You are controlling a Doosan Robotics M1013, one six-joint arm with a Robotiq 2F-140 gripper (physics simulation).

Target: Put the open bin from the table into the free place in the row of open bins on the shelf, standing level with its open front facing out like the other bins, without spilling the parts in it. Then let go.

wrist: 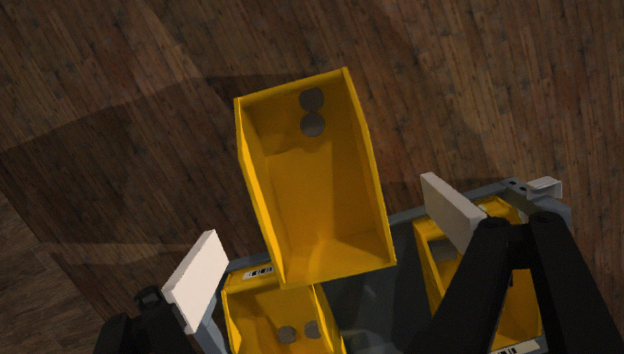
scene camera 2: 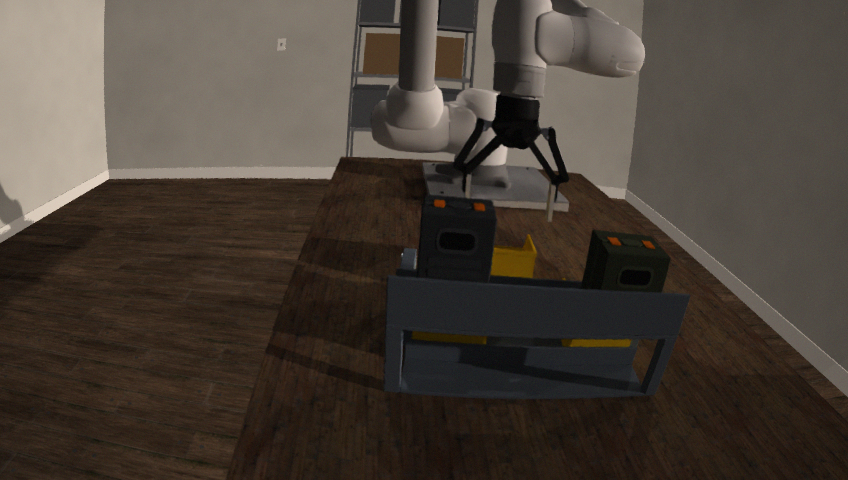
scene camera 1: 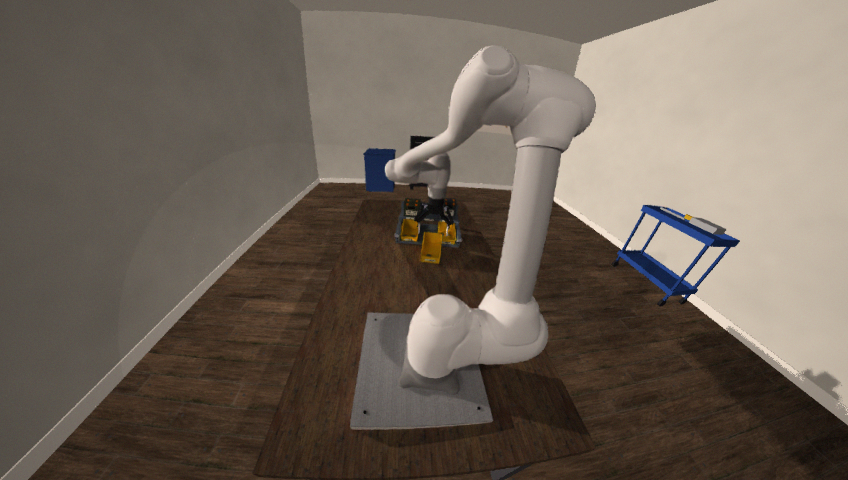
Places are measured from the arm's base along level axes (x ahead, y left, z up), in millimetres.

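Where they show: gripper, fingertip midpoint: [wrist: 319, 221] [scene camera 2: 508, 214] [scene camera 1: 432, 233]; arm's base, origin of the base link: [scene camera 2: 479, 177] [scene camera 1: 430, 363].
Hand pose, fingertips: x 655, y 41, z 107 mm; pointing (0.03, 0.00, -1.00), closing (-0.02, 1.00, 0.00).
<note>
Things, the pixels of their top centre, and the offset from my fingertips. "spot": a spot on its surface instead.
- loose yellow open bin, surface spot: [wrist: 320, 185] [scene camera 1: 431, 249] spot: dx +18, dy -1, dz -114 mm
- row bin, surface spot: [wrist: 270, 312] spot: dx +172, dy -107, dz -119 mm
- dark box, middle of its top: [scene camera 2: 459, 204] [scene camera 1: 449, 199] dx +278, dy -82, dz +96 mm
- green box, middle of its top: [scene camera 2: 631, 242] [scene camera 1: 412, 200] dx +269, dy +148, dz +71 mm
- bracket, surface spot: [wrist: 546, 187] spot: dx +63, dy +213, dz -73 mm
The loose yellow open bin [scene camera 1: 431, 248] [scene camera 2: 513, 262] [wrist: 320, 185] sits askew at the front of the shelf [scene camera 1: 400, 240] [scene camera 2: 535, 309] [wrist: 410, 215]. One end reaches over the shelf's front edge and overlaps a row bin [wrist: 270, 312] in the wrist view; whether they touch is unclear. Two round grey parts [wrist: 312, 112] lie inside at its far end. My gripper [scene camera 1: 435, 221] [scene camera 2: 509, 201] [wrist: 319, 221] is open and empty, its pads apart from the bin walls. Two row bins [scene camera 1: 409, 230] [scene camera 1: 448, 232] stand either side of the free place [wrist: 370, 305].
A dark box [scene camera 2: 457, 237] and a green box [scene camera 2: 627, 261] with orange tabs stand at the shelf's rear. A bracket [wrist: 546, 187] sticks out at the shelf corner. The arm's base plate [scene camera 1: 380, 410] [scene camera 2: 541, 199] is on the table. A blue cart [scene camera 1: 690, 227] stands on the floor.
</note>
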